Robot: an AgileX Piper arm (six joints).
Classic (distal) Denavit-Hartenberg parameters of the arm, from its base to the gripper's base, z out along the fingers. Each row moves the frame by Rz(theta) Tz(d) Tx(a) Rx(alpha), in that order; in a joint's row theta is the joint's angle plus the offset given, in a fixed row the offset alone. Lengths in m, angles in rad.
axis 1: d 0.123  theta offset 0  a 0  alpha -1.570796
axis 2: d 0  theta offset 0.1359  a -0.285  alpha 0
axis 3: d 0  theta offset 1.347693  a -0.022  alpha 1.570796
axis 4: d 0.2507  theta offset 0  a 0  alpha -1.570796
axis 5: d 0  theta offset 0  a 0  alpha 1.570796
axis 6: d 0.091  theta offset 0  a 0  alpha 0
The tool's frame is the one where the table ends.
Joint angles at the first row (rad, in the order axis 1, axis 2, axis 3, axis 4, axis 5, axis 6):
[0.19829, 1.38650, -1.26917, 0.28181, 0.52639, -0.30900]
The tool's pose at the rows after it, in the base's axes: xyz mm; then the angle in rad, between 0 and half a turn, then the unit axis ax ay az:
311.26 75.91 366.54 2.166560 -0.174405 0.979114 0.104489
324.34 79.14 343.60 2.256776 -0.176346 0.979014 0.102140
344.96 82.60 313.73 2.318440 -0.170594 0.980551 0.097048
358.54 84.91 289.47 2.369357 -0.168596 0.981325 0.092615
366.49 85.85 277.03 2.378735 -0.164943 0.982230 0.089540
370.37 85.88 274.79 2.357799 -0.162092 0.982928 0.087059
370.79 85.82 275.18 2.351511 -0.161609 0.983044 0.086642
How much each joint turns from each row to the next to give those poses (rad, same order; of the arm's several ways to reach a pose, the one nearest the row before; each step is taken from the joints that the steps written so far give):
[-0.00002, 0.02512, -0.00002, 0.00001, 0.01822, -0.01002]
[0.00003, 0.06435, 0.00001, -0.00003, 0.02715, -0.00507]
[-0.00003, 0.09261, 0.00001, 0.00005, -0.03080, -0.00157]
[0.00001, 0.07035, 0.00000, -0.00002, -0.01896, -0.00469]
[0.00000, 0.03805, 0.00003, 0.00001, -0.02903, -0.00002]
[-0.00001, 0.01115, -0.00005, 0.00000, -0.03255, 0.00001]
[0.00001, -0.00002, 0.00003, -0.00002, -0.00642, 0.00001]

